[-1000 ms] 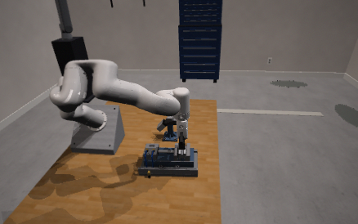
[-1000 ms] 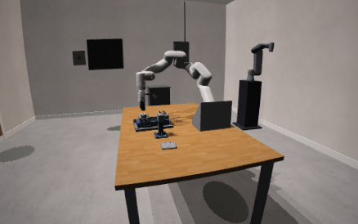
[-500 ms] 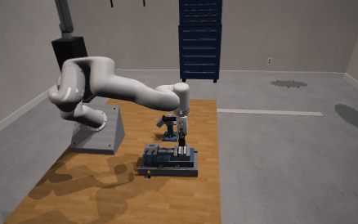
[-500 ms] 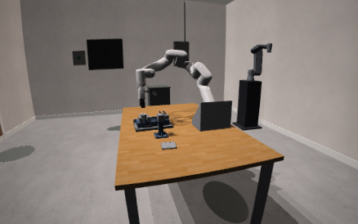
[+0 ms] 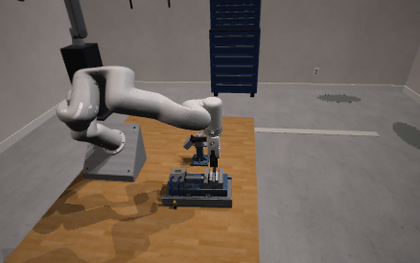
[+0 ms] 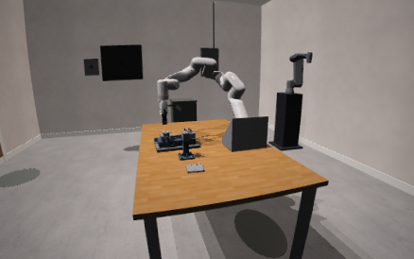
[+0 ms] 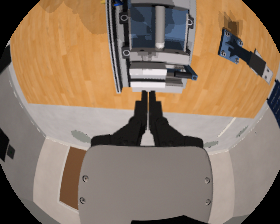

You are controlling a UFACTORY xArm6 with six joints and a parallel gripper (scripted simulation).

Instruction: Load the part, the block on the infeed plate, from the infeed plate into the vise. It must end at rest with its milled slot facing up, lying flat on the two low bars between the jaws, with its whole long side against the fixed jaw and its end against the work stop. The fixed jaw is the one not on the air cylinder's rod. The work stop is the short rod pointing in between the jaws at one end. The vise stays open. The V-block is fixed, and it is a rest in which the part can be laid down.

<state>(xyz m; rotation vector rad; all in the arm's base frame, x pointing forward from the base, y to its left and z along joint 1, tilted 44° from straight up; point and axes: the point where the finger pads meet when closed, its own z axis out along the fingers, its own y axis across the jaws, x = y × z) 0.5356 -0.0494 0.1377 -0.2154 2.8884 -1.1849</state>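
My gripper is now 80 mm above the part. Round my hand: air cylinder: 170 mm behind, 100 mm below; then air cylinder rod: 100 mm below, 90 mm behind, 10 mm to the left.
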